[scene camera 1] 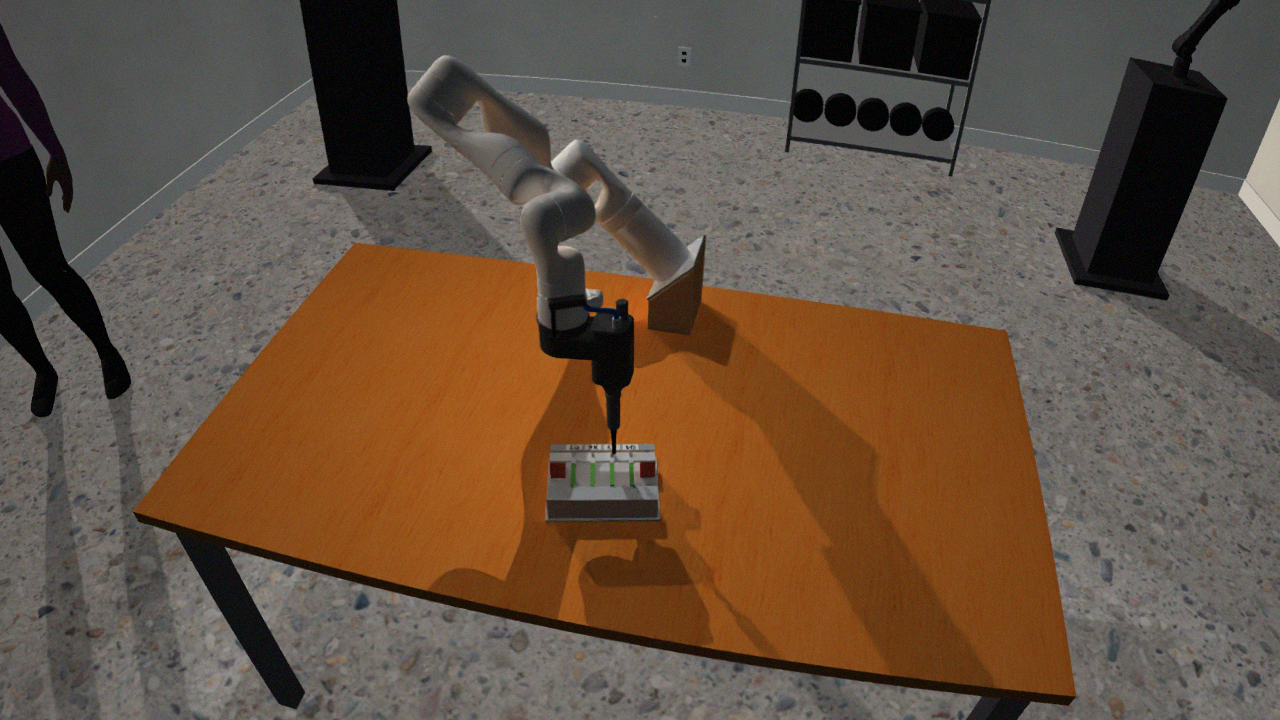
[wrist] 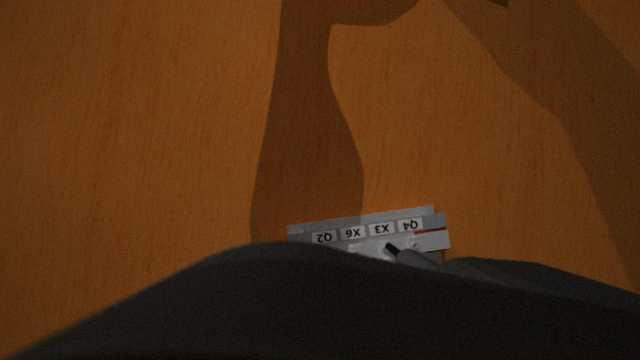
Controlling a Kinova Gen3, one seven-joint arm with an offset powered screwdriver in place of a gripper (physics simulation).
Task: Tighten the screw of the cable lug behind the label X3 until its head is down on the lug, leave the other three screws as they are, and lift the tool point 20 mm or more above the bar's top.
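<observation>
The screwdriver, in place of a gripper, has no fingers. Its dark bit points down at the lug behind the label X3, third from the left. Tip and screw place overlap; contact and the height of the X3 screw head cannot be told. The light grey terminal block carries green strips, one of them in front of the bit, in the scene view. The Q4 screw shows right of the bit. The screws at Q2 and X6 are hidden by the dark tool body in the wrist view.
The block stands on the orange table. Red squares sit at both ends of its recess. The arm's wedge base stands behind at the table's back edge. Arm shadows cross the table.
</observation>
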